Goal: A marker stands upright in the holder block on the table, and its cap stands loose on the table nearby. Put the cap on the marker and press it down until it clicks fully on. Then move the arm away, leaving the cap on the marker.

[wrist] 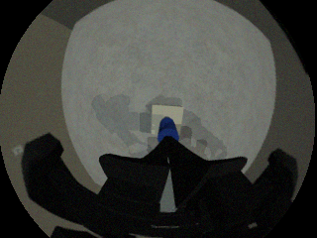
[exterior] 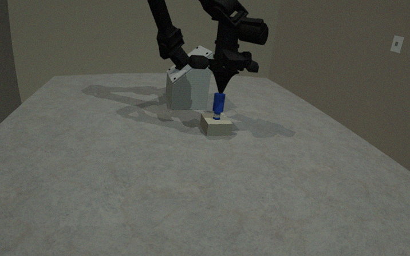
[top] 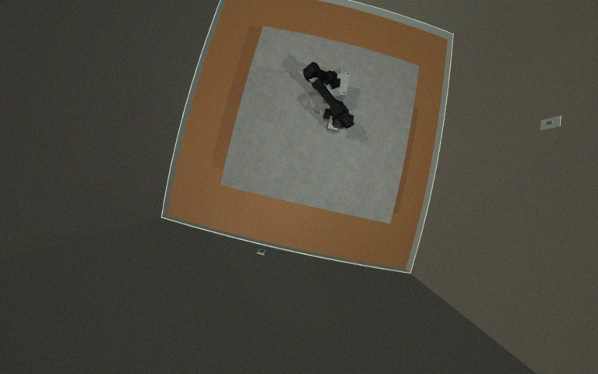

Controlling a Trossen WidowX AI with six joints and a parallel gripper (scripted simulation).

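My gripper tip is now 10 cm above the beige holder block. Also, from my gripper tip: blue cap 3 cm below.
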